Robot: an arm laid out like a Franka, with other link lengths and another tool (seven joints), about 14 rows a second.
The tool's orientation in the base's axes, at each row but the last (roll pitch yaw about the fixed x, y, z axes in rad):
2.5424, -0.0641, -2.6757
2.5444, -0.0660, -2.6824
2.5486, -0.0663, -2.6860
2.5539, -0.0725, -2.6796
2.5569, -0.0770, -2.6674
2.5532, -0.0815, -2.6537
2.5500, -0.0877, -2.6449
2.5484, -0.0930, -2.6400
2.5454, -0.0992, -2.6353
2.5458, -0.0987, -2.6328
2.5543, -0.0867, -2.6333
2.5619, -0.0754, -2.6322
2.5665, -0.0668, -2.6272
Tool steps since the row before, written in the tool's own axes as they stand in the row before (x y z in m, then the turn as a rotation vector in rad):
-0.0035, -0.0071, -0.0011, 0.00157, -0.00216, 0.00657
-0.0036, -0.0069, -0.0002, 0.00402, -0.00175, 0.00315
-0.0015, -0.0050, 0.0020, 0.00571, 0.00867, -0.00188
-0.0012, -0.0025, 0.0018, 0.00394, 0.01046, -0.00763
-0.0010, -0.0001, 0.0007, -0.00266, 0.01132, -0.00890
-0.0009, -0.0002, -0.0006, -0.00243, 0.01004, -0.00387
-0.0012, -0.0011, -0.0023, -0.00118, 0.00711, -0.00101
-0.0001, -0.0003, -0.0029, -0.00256, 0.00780, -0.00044
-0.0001, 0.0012, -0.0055, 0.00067, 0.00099, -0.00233
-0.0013, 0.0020, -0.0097, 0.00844, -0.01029, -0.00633
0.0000, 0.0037, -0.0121, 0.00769, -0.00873, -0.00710
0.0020, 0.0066, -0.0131, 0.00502, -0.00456, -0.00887
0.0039, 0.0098, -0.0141, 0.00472, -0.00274, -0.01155
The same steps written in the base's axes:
0.0059, -0.0043, -0.0033, -0.00264, 0.00082, -0.00653
0.0056, -0.0037, -0.0039, -0.00395, -0.00159, -0.00332
0.0024, -0.0022, -0.0045, -0.00744, 0.00319, 0.00677
0.0014, -0.0005, -0.0030, -0.00472, 0.00265, 0.01240
0.0007, 0.0007, -0.0007, 0.00123, 0.00572, 0.01342
0.0011, 0.0000, 0.0003, -0.00014, 0.00695, 0.00856
0.0022, -0.0013, 0.0012, -0.00114, 0.00545, 0.00468
0.0012, -0.0015, 0.0022, -0.00037, 0.00689, 0.00447
0.0016, -0.0015, 0.0052, -0.00013, -0.00063, 0.00254
0.0038, -0.0022, 0.0090, -0.00150, -0.01466, 0.00030
0.0027, -0.0027, 0.0121, -0.00116, -0.01347, 0.00173
0.0000, -0.0019, 0.0147, 0.00018, -0.00983, 0.00529
-0.0027, -0.0009, 0.0174, 0.00060, -0.00952, 0.00850

